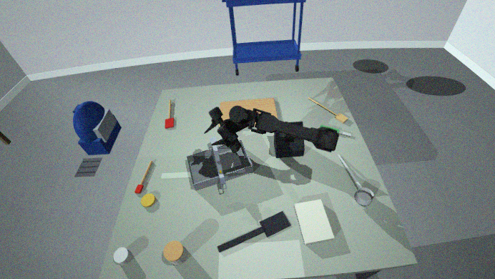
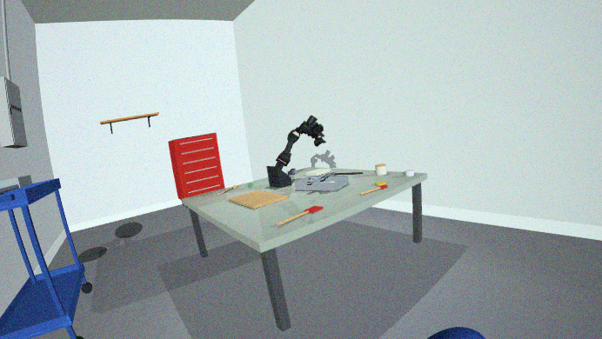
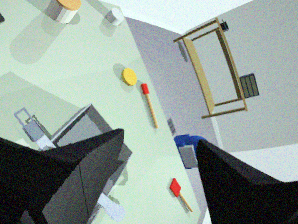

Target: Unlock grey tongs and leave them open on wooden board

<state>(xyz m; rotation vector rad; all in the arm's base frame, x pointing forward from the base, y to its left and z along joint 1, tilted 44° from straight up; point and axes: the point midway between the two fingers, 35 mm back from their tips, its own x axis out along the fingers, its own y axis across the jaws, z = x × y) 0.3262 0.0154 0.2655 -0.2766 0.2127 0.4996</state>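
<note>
Right now my gripper tip is 10 mm past the yellow lock piece and 240 mm above it. The rest, counted from my gripper tip: yellow disc: 350 mm ahead, 120 mm to the left, 290 mm below; roasting tin: 10 mm ahead, 80 mm to the right, 280 mm below; black spatula: 190 mm behind, 270 mm to the left, 300 mm below.
</note>
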